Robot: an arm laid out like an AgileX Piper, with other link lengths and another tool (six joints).
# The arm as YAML. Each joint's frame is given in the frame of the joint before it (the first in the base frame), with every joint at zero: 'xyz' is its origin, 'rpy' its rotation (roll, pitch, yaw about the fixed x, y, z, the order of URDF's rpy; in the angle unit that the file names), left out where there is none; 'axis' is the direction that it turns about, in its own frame. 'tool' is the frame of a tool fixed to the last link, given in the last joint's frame.
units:
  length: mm
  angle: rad
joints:
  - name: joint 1
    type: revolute
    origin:
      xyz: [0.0, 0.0, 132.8]
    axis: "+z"
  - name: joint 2
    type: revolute
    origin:
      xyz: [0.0, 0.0, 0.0]
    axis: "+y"
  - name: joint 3
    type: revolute
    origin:
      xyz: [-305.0, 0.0, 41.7]
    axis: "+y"
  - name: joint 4
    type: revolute
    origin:
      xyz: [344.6, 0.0, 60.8]
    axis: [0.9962, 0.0, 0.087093]
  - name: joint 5
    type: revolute
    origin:
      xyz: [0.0, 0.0, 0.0]
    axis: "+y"
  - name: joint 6
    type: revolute
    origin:
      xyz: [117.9, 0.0, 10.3]
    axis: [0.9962, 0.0, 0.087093]
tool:
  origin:
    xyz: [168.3, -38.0, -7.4]
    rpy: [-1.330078, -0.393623, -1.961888]
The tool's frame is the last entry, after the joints.
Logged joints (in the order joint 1, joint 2, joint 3, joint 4, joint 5, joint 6), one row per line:
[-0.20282, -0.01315, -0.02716, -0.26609, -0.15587, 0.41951]
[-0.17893, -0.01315, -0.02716, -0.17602, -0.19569, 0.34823]
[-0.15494, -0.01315, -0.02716, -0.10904, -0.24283, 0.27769]
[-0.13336, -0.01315, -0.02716, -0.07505, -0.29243, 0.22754]
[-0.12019, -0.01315, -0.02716, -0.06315, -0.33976, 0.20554]
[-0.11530, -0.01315, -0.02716, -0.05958, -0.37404, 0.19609]
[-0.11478, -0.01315, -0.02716, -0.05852, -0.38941, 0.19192]
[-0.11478, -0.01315, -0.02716, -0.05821, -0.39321, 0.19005]
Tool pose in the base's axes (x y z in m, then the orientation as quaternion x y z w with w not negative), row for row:
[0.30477, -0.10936, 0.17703, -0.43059, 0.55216, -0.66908, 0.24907]
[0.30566, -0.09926, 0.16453, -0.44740, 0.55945, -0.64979, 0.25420]
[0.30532, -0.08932, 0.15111, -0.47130, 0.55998, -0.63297, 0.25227]
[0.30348, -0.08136, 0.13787, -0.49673, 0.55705, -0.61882, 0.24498]
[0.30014, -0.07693, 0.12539, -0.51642, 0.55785, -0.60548, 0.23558]
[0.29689, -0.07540, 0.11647, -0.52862, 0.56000, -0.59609, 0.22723]
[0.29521, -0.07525, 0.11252, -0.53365, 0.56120, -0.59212, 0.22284]
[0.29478, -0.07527, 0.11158, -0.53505, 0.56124, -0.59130, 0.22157]
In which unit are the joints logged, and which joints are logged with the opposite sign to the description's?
The joints are logged in radians. Opposite sign: joint 3, joint 5.
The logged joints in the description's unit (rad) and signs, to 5 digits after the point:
[-0.20282, -0.01315, 0.02716, -0.26609, 0.15587, 0.41951]
[-0.17893, -0.01315, 0.02716, -0.17602, 0.19569, 0.34823]
[-0.15494, -0.01315, 0.02716, -0.10904, 0.24283, 0.27769]
[-0.13336, -0.01315, 0.02716, -0.07505, 0.29243, 0.22754]
[-0.12019, -0.01315, 0.02716, -0.06315, 0.33976, 0.20554]
[-0.11530, -0.01315, 0.02716, -0.05958, 0.37404, 0.19609]
[-0.11478, -0.01315, 0.02716, -0.05852, 0.38941, 0.19192]
[-0.11478, -0.01315, 0.02716, -0.05821, 0.39321, 0.19005]

